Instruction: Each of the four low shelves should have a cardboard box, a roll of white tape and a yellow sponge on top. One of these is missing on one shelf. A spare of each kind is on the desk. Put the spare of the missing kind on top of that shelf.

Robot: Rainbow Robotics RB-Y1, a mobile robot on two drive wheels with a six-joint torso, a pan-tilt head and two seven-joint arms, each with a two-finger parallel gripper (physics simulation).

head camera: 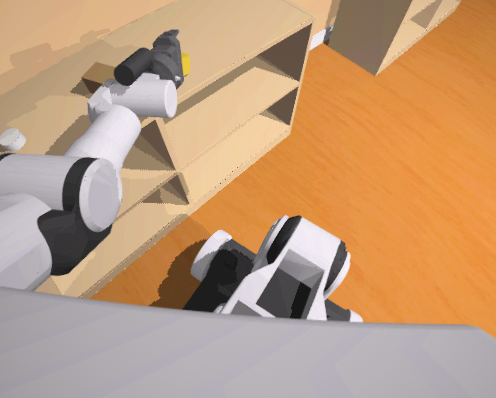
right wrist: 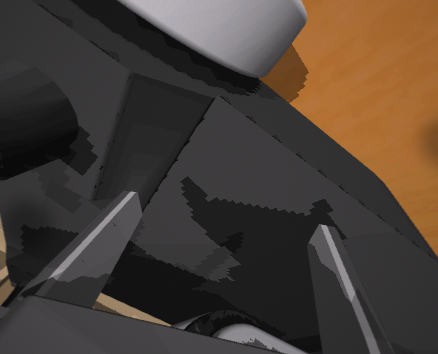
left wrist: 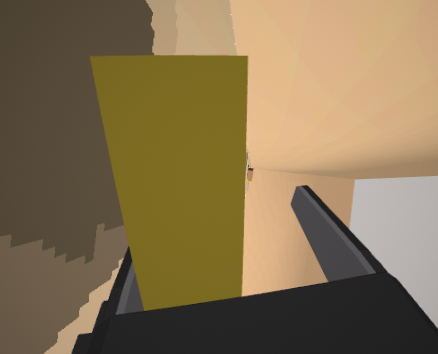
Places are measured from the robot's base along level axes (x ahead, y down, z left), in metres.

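Pixels of known places: left gripper, fingertip midpoint: point(head camera: 177, 53) point(left wrist: 228, 204); right gripper, fingertip midpoint: point(right wrist: 223, 218).
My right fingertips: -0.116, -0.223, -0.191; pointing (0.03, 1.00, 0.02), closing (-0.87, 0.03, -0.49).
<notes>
Behind a point stands the place of what it marks, as x, y, z.
A yellow sponge point(head camera: 186, 64) @(0.271, -0.645, 0.477) point(left wrist: 180, 175) @(0.220, -0.653, 0.538) stands between the fingers of my open left gripper point(head camera: 180, 58) @(0.277, -0.662, 0.506) point(left wrist: 228, 204) @(0.277, -0.662, 0.506), nearer the finger at the left of the left wrist view; a gap separates it from the other finger. The gripper is over the top of a low shelf point(head camera: 240, 32) @(0.501, -0.610, 0.469); contact under the sponge is hidden. On that top, a cardboard box point(head camera: 96, 76) @(0.111, -0.661, 0.625) lies left of the gripper, and a roll of white tape point(head camera: 12, 139) @(-0.122, -0.634, 0.682) lies at the far left edge. My right gripper point(right wrist: 223, 218) @(-0.116, -0.223, -0.191) is open and empty, in front of dark robot parts.
Another shelf unit point(head camera: 356, 37) @(1.451, -0.153, 0.302) stands at the upper right on the orange floor point(head camera: 380, 190) @(0.680, -0.001, -0.187). My left arm point(head camera: 102, 135) @(-0.056, -0.823, 0.317) reaches over the near shelf. My base point(head camera: 300, 270) is close to the shelf's front. A pale grey surface point(head camera: 225, 355) @(-0.154, -1.031, 0.034) fills the bottom of the head view.
</notes>
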